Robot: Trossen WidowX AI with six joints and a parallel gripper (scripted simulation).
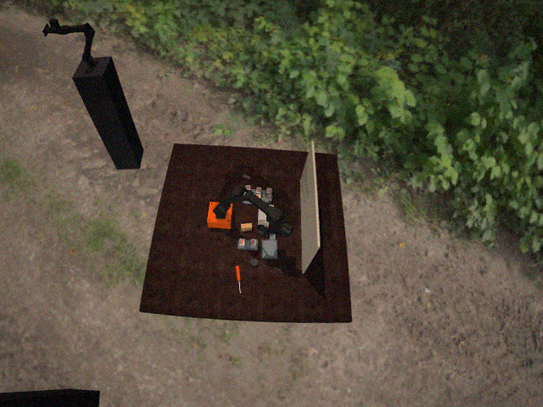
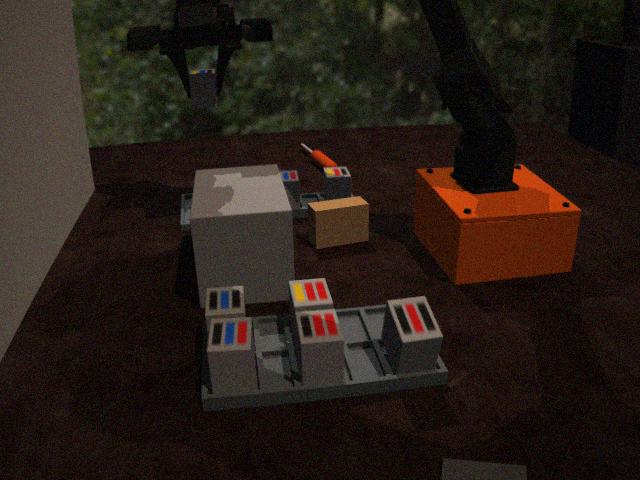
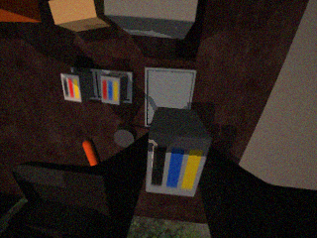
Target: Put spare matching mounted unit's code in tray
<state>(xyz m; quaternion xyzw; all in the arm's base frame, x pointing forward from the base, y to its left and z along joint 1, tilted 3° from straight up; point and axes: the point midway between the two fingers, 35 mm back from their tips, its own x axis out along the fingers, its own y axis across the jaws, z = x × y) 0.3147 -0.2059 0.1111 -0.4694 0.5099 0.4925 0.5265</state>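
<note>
The grey tray is 1 cm to the right of my gripper tip and 17 cm below it. Round my gripper tip: black disc 11 cm behind, 10 cm to the right, 16 cm below; then white mounted unit 2 cm behind, 19 cm to the left, 12 cm below; then grey spare 2 cm above.
</note>
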